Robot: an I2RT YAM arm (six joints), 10 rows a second.
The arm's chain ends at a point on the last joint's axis. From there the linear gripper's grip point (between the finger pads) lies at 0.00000 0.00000 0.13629 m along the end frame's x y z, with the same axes.
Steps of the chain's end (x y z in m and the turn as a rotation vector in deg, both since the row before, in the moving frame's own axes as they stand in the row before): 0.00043, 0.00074, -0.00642, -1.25, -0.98, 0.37; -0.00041, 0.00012, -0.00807, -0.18, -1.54, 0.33; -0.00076, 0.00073, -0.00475, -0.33, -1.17, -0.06; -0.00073, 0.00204, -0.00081, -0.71, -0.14, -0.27; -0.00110, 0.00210, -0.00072, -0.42, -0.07, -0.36; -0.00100, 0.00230, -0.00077, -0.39, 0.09, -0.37
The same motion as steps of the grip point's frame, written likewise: -0.00191, 0.00371, -0.00647, -1.25, -0.98, 0.37; -0.00407, 0.00054, -0.00812, -0.18, -1.54, 0.33; -0.00354, 0.00152, -0.00478, -0.33, -1.17, -0.06; -0.00106, 0.00373, -0.00082, -0.71, -0.14, -0.27; -0.00126, 0.00310, -0.00072, -0.42, -0.07, -0.36; -0.00078, 0.00323, -0.00077, -0.39, 0.09, -0.37
